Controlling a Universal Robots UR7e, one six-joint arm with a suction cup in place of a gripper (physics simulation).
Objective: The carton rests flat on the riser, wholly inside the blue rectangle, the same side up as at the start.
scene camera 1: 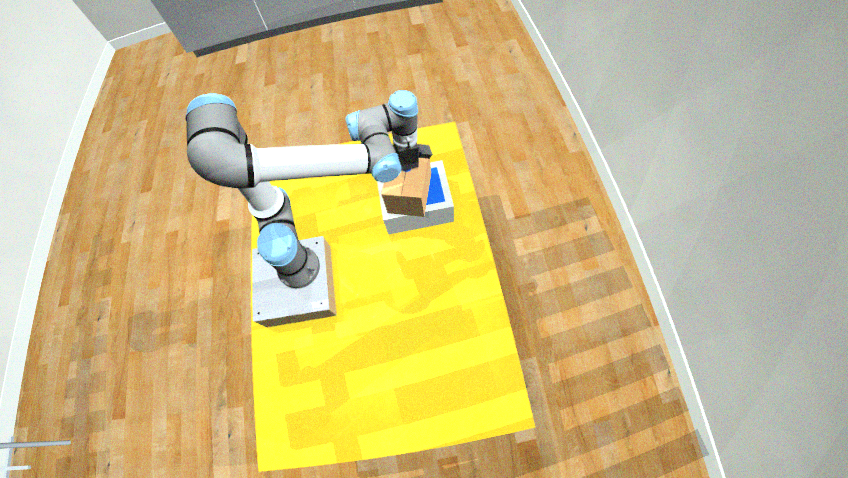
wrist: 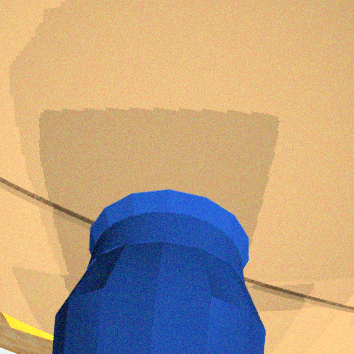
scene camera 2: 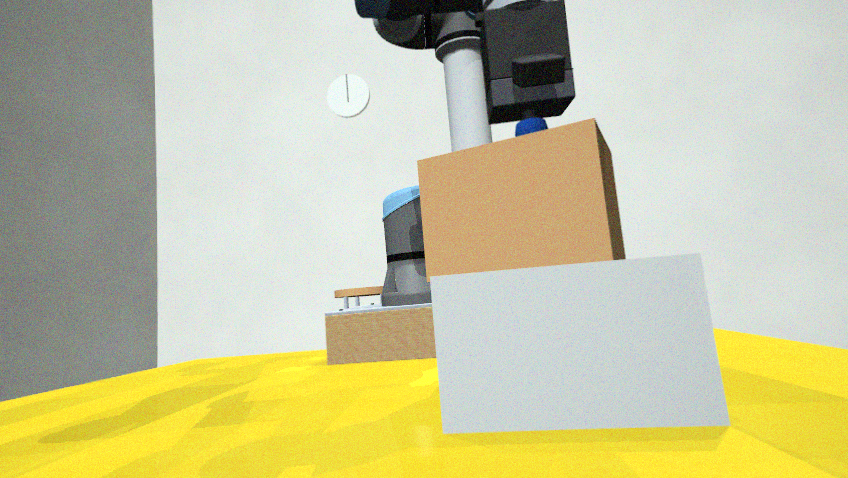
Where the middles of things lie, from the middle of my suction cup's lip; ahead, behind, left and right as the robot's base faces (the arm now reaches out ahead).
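Labels:
Counted from my suction cup: brown carton [scene camera 2: 547, 198], 10 mm behind, 20 mm to the right, 80 mm below; riser [scene camera 2: 629, 343], 10 mm ahead, 10 mm to the right, 200 mm below.

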